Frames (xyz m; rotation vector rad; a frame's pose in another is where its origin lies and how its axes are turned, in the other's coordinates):
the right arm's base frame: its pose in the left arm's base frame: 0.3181 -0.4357 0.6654 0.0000 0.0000 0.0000
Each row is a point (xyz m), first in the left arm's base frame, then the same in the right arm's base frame.
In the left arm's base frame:
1: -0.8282 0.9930 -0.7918
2: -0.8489 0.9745 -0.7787
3: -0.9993 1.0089 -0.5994
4: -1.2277 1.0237 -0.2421
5: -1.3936 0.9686 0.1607
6: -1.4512 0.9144 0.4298
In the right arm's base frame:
1: -1.1463 1.4287 -1.4572
2: -1.1670 1.4102 -1.4441
3: -1.3174 1.4446 -1.2648
4: -1.5458 1.4594 -0.9075
5: -1.7117 1.4043 -0.5047
6: -1.7693 1.3501 -0.2356

